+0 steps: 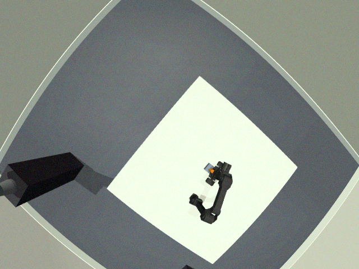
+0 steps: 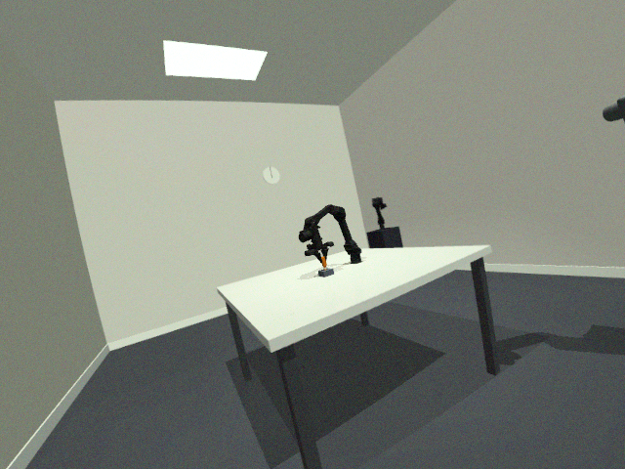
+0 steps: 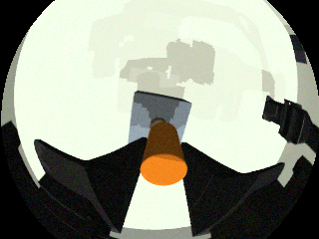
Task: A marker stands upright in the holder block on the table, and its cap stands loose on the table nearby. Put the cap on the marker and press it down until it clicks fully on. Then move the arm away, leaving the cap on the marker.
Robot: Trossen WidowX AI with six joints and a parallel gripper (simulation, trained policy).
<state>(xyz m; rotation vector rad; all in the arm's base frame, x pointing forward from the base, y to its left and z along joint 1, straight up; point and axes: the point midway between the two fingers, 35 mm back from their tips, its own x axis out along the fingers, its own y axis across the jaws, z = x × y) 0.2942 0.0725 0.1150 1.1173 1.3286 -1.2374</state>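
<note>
Now: the grey holder block 6 cm below my gripper tip. Round my gripper tip: orange cap 1 cm above.
</note>
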